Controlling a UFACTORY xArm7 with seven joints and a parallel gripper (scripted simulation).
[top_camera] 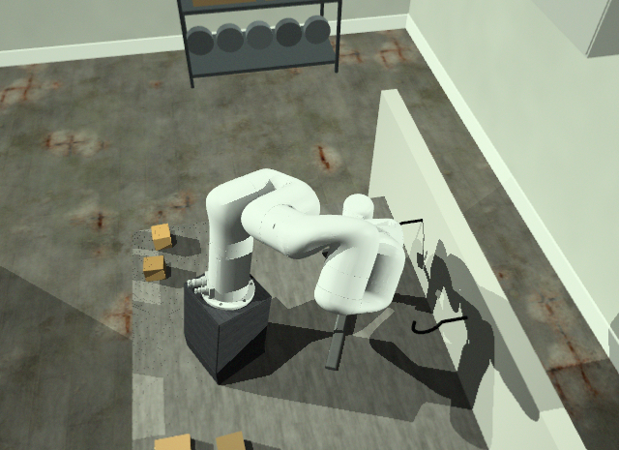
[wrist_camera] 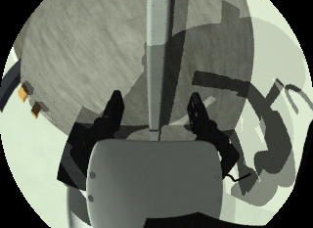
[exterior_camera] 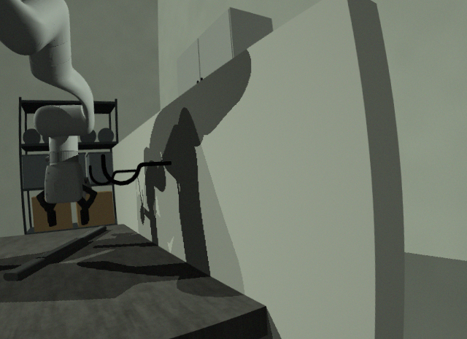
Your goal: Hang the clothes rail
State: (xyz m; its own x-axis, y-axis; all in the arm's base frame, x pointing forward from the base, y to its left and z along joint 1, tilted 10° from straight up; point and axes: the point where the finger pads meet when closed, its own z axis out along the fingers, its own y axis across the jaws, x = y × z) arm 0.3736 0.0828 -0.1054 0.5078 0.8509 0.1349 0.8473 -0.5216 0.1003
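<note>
My gripper is now 6 cm above the clothes rail. The rest, counted from my hand: pale wall panel (29 cm below, 22 cm ahead, 13 cm to the right).
</note>
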